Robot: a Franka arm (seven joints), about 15 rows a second.
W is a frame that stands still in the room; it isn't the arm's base.
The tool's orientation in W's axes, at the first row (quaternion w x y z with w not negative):
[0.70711 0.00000 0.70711 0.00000]
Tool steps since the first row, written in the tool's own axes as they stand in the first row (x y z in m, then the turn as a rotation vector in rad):
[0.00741 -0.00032 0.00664 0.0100 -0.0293 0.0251]
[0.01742 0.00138 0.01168 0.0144 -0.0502 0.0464]
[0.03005 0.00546 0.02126 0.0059 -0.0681 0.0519]
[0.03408 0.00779 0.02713 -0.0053 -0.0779 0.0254]
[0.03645 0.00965 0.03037 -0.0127 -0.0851 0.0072]
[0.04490 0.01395 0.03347 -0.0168 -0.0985 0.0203]
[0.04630 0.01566 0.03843 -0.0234 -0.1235 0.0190]
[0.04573 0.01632 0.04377 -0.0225 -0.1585 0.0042]
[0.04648 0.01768 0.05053 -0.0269 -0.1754 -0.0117]
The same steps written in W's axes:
[0.00664 -0.00032 -0.00741 0.0251 -0.0293 -0.0100]
[0.01168 0.00138 -0.01742 0.0464 -0.0502 -0.0144]
[0.02126 0.00546 -0.03005 0.0519 -0.0681 -0.0059]
[0.02713 0.00779 -0.03408 0.0254 -0.0779 0.0053]
[0.03037 0.00965 -0.03645 0.0072 -0.0851 0.0127]
[0.03347 0.01395 -0.04490 0.0203 -0.0985 0.0168]
[0.03843 0.01566 -0.04630 0.0190 -0.1235 0.0234]
[0.04377 0.01632 -0.04573 0.0042 -0.1585 0.0225]
[0.05053 0.01768 -0.04648 -0.0117 -0.1754 0.0269]

